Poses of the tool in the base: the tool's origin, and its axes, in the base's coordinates. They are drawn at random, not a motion.
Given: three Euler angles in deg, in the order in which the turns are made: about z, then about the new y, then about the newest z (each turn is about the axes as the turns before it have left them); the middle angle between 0 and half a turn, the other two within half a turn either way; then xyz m.
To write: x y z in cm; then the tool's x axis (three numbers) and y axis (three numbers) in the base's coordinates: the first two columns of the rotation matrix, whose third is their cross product. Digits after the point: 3 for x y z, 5 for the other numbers.
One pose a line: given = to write
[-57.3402 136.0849 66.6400 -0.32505 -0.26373 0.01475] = [-32.505 -26.373 1.475 0.61874 0.73589 -0.27501 0.69070 -0.34278 0.63674]
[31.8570 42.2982 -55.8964 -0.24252 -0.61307 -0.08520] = [-24.252 -61.307 -8.520 0.78928 -0.48441 -0.37734 0.22426 0.79949 -0.55725]
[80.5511 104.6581 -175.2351 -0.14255 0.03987 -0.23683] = [-14.255 3.987 -23.683 0.12334 0.23512 0.96411 0.97957 -0.18434 -0.08036]
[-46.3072 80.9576 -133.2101 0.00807 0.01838 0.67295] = [0.807 1.838 67.295 -0.60133 -0.42568 0.67617 -0.41593 -0.55579 -0.71979]
